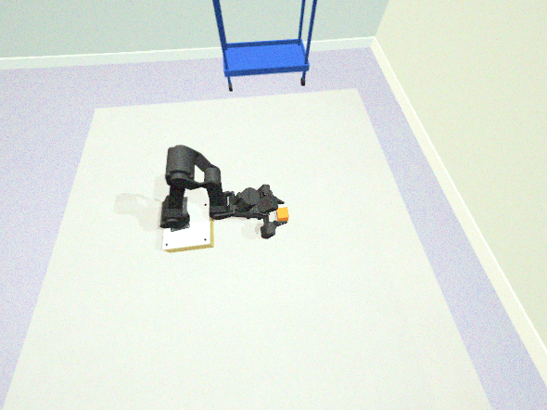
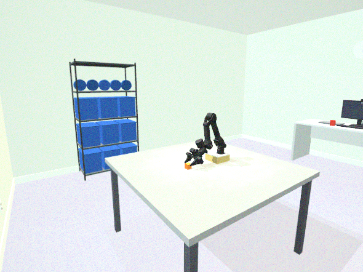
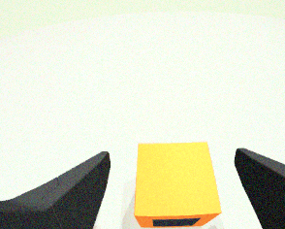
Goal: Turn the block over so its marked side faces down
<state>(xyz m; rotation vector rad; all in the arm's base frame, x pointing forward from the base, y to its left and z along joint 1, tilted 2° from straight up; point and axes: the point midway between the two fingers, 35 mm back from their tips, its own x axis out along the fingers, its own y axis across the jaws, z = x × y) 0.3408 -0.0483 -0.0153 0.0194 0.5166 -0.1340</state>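
Now: the orange block 20 mm behind my gripper tip and 20 mm below it.
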